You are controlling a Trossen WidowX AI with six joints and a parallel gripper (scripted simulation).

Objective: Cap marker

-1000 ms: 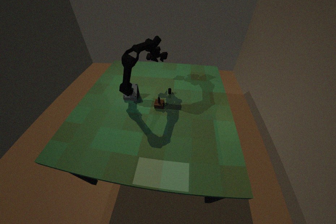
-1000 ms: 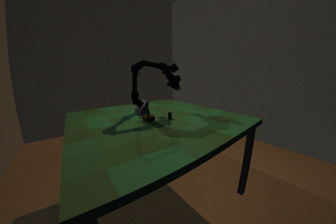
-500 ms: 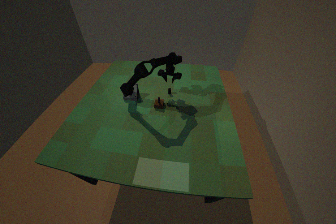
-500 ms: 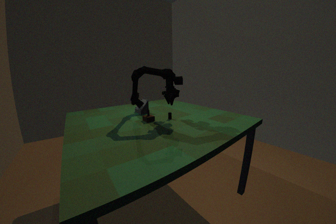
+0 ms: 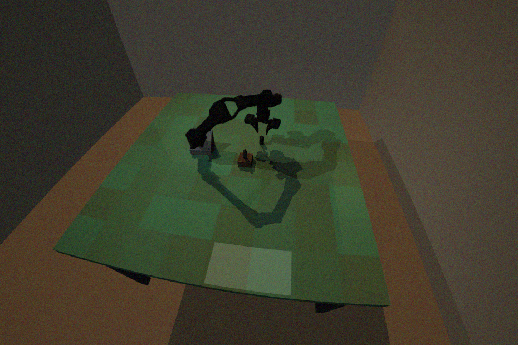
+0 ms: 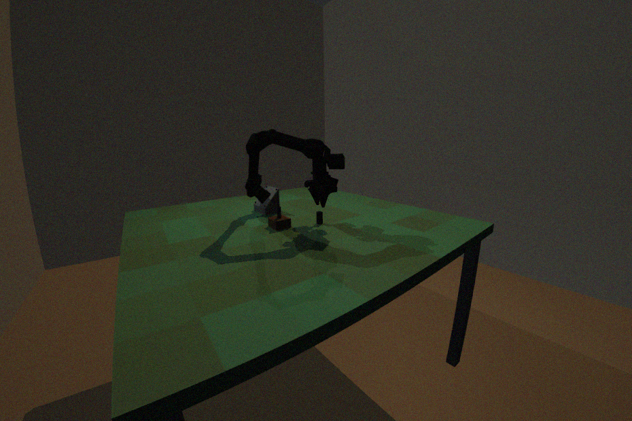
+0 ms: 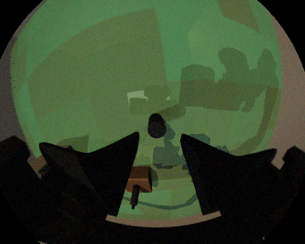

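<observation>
Now: the dark cap 50 mm below my gripper tip. From my gripper tip the other things lie so: holder block: 50 mm behind, 170 mm to the right, 60 mm below.
</observation>
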